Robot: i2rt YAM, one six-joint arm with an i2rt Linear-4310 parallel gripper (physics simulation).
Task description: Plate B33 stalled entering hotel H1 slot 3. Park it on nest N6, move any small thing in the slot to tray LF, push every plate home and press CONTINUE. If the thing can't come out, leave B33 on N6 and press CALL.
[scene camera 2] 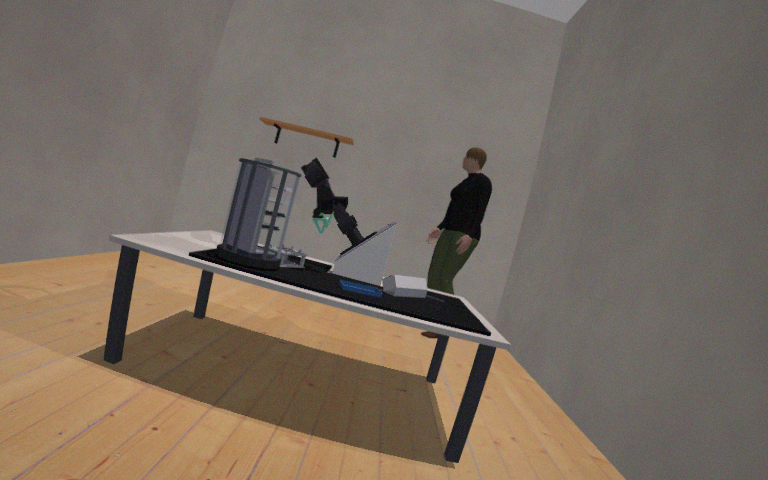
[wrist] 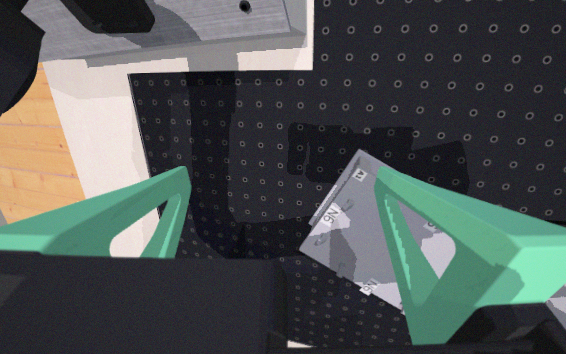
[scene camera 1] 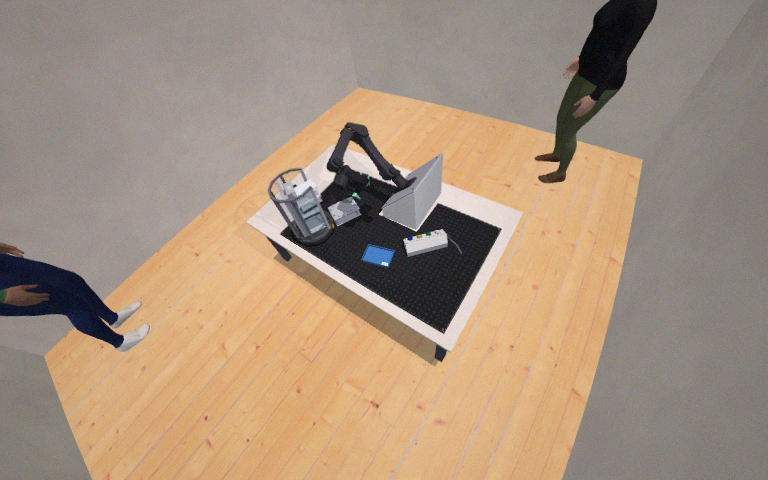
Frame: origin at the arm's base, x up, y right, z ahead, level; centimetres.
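Seen in the pictures: gripper, fingertip midpoint: (scene camera 2: 323, 230) (wrist: 282, 177) (scene camera 1: 364, 192); arm's base, origin of the base link: (scene camera 2: 359, 243) (scene camera 1: 404, 186).
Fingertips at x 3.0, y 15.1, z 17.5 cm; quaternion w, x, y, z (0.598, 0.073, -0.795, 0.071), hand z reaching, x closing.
Note:
Offsets run from my fingertips to a thing's top centre. Level surfaces: height alone.
My gripper (scene camera 1: 362, 187) (scene camera 2: 321, 221) (wrist: 282, 177) is open, with two green fingers wide apart and no object between them. It hangs above the mat beside nest N6 @(dx -10.5, dy +12.3, dz +8.8 cm) (scene camera 1: 343, 210) (scene camera 2: 292, 259) (wrist: 357, 212), a grey square holder with "N6" labels; the right finger overlaps it in the wrist view. No plate shows on the visible part of the nest. The round plate hotel @(dx +21.8, dy +21.2, dz +27.8 cm) (scene camera 1: 310, 240) (scene camera 2: 252, 209) stands beside the nest, with several shelves or plates inside; B33, slot 3 and any small thing cannot be made out. A blue tray @(dx -16.3, dy -23.8, dz +21.7 cm) (scene camera 1: 377, 254) (scene camera 2: 360, 288) lies on the mat. A white button box @(dx -9.7, dy -41.1, dz +1.9 cm) (scene camera 1: 425, 244) (scene camera 2: 406, 285) has coloured buttons; their labels are unreadable.
The arm is mounted on a slanted grey stand (scene camera 1: 425, 189) (scene camera 2: 370, 260) (wrist: 260, 20) behind the tray and box. A cable runs from the box. A black perforated mat @(dx -18.0 cm) (scene camera 1: 436, 294) covers much of the white table. Two people (scene camera 1: 608, 56) (scene camera 1: 53, 288) stand off the table.

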